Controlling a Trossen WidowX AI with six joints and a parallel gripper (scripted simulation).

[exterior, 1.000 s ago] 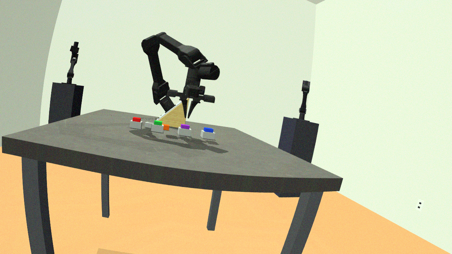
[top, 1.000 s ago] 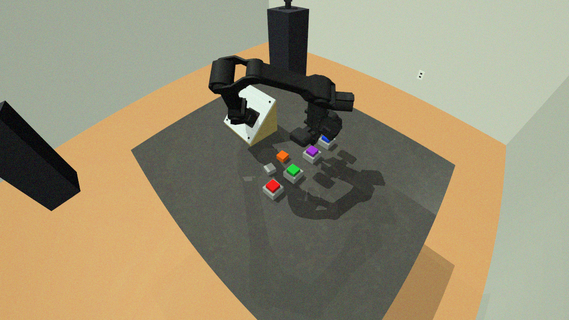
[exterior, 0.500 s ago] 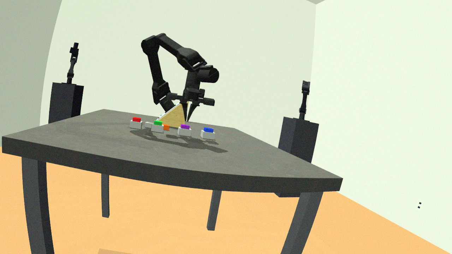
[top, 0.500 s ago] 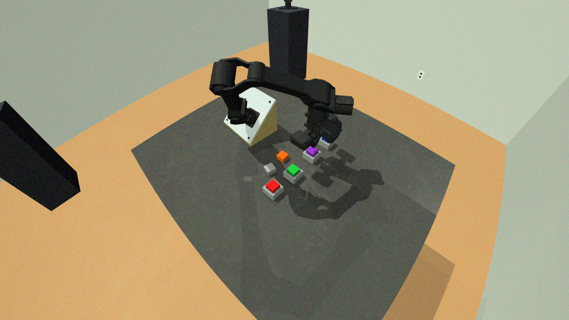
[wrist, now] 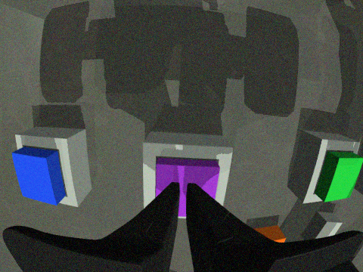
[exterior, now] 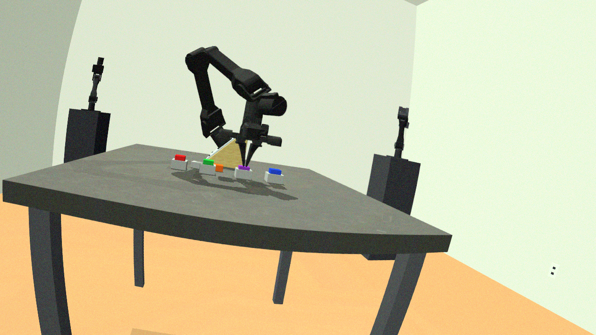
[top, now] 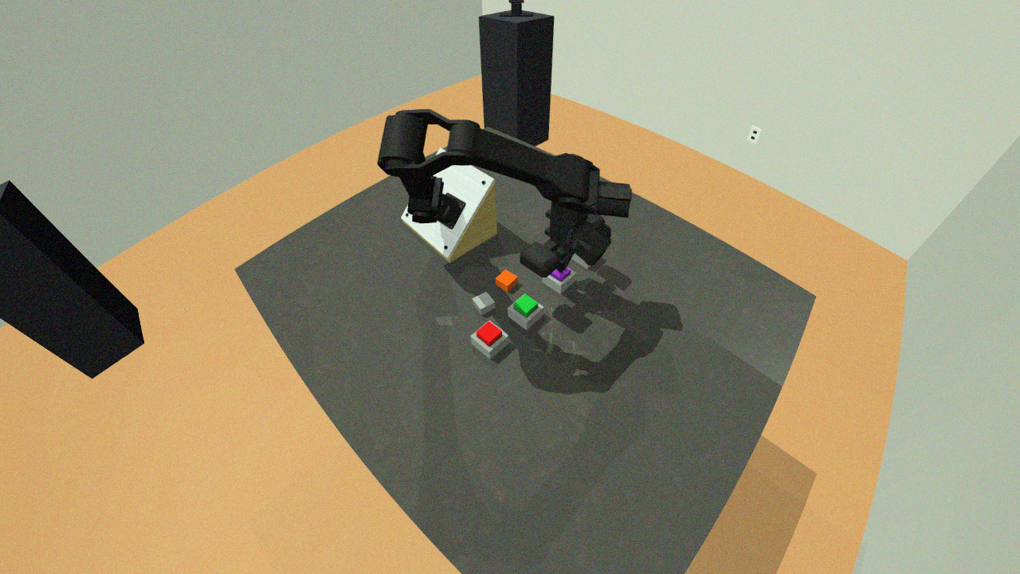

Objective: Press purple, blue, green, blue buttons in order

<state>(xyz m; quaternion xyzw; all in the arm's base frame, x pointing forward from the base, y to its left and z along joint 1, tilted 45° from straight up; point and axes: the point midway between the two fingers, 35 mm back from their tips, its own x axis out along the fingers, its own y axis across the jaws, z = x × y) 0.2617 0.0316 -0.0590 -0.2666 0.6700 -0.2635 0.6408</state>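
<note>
My gripper tip is 1 cm above the purple button. The rest, counted from my gripper tip: orange block (8 cm to the right, 7 cm behind, 2 cm below); green button (11 cm to the right, 1 cm ahead); blue button (9 cm to the left, 1 cm behind).
</note>
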